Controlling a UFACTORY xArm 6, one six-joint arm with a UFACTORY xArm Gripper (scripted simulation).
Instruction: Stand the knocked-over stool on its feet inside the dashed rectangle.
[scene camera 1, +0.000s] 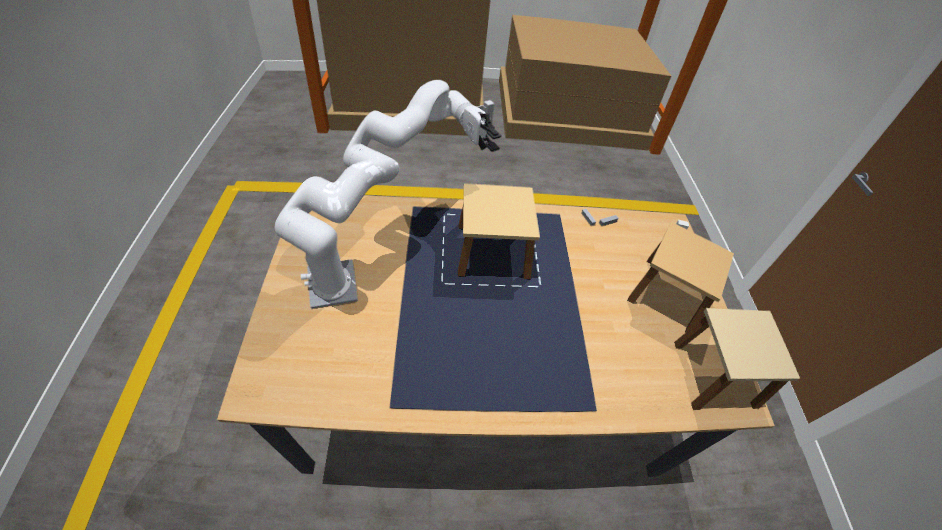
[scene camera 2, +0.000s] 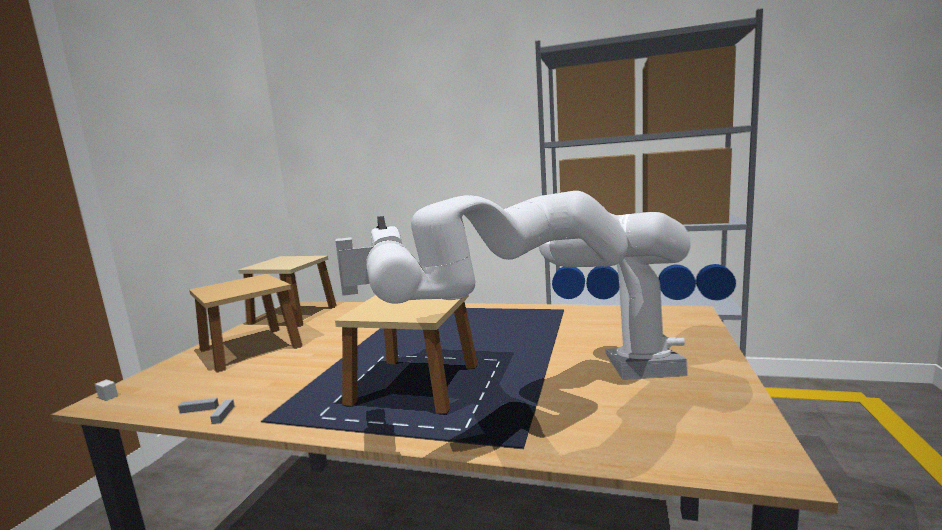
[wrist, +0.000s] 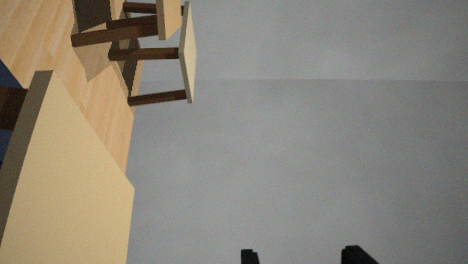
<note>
In view: my gripper (scene camera 1: 496, 143), a stool (scene camera 2: 428, 315) and a dark blue mat (scene camera 1: 459, 347).
The stool also shows in scene camera 1 (scene camera 1: 503, 212) and in the wrist view (wrist: 69, 192). The dark blue mat also shows in scene camera 2 (scene camera 2: 522, 340).
</note>
